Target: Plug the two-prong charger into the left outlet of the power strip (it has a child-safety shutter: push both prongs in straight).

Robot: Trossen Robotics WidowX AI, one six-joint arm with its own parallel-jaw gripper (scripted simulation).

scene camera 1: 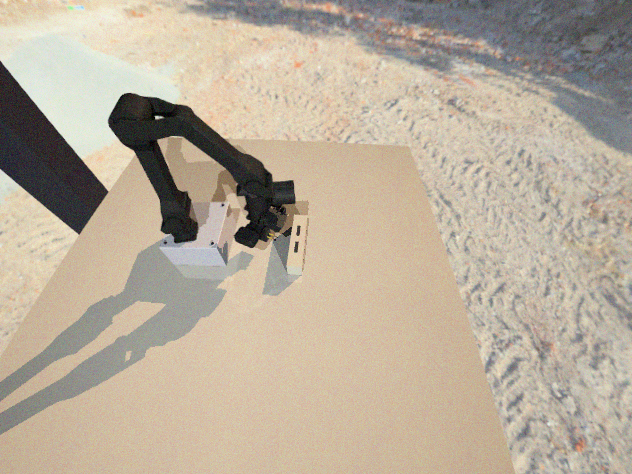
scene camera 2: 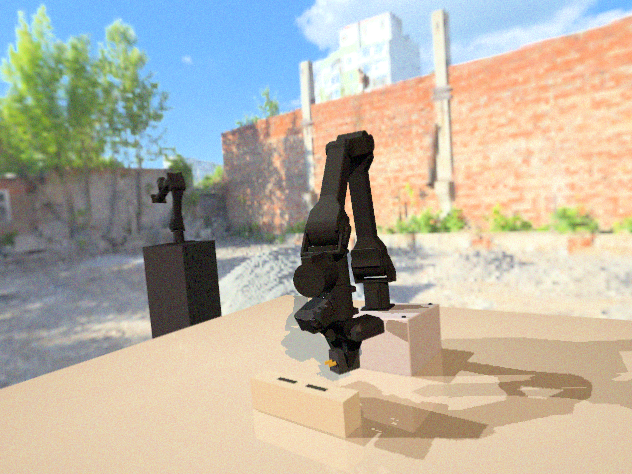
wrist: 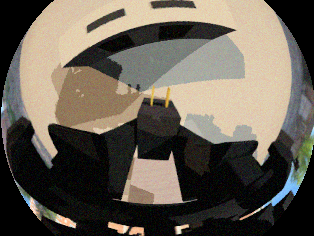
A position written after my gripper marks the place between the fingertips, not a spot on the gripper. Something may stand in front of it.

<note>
My gripper (scene camera 2: 345, 364) carries a black two-prong charger (wrist: 158, 120).
My gripper shows as well in scene camera 1 (scene camera 1: 261, 234) and in the wrist view (wrist: 155, 122).
</note>
